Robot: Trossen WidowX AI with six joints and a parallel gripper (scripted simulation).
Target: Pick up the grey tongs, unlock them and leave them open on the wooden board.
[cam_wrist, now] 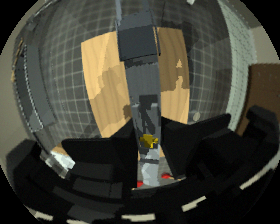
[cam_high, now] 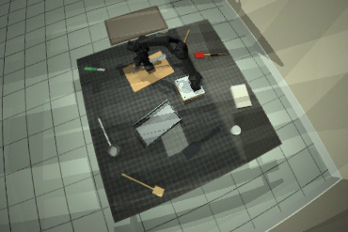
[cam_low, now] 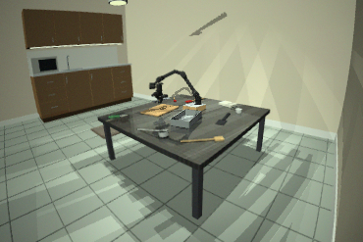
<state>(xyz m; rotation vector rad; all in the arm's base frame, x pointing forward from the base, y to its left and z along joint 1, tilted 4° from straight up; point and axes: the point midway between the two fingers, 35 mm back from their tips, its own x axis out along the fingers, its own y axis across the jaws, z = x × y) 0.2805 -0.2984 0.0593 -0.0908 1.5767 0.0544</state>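
Right now the wooden board is 10 mm behind my gripper tip and 70 mm below it. The rest, counted from my gripper tip: roasting tin: 90 mm ahead, 430 mm to the left, 50 mm below; then yellow lock piece: 10 mm behind, 40 mm above; then red spatula: 530 mm behind, 60 mm to the left, 70 mm below.
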